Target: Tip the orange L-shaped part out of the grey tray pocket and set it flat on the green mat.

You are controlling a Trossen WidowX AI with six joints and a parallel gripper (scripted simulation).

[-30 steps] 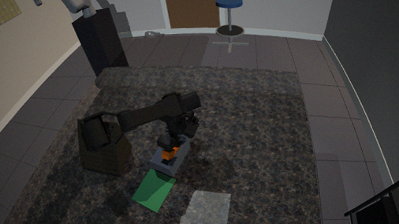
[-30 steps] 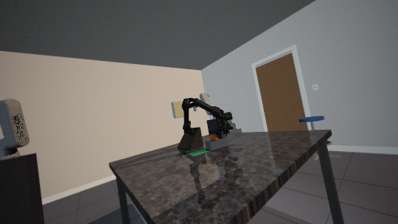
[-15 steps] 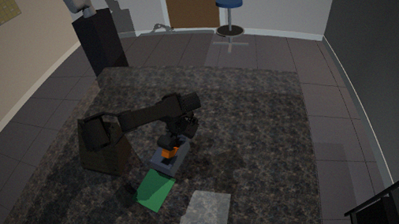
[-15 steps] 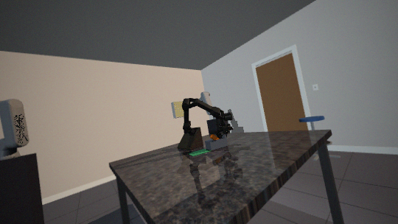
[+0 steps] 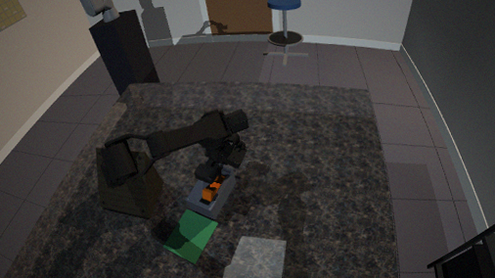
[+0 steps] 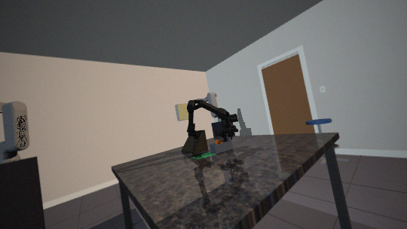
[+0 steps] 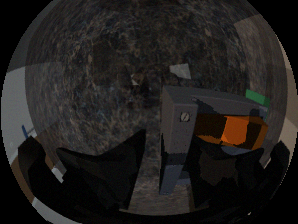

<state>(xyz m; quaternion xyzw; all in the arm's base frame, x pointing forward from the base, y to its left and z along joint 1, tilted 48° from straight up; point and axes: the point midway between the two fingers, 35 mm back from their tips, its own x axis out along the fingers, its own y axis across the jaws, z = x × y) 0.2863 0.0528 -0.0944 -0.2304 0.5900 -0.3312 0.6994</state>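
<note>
My gripper tip is 1 cm past the orange L-shaped part and 5 cm to the left of it. The rest, counted from my gripper tip: green mat 5 cm behind, 22 cm to the right, 6 cm below.
</note>
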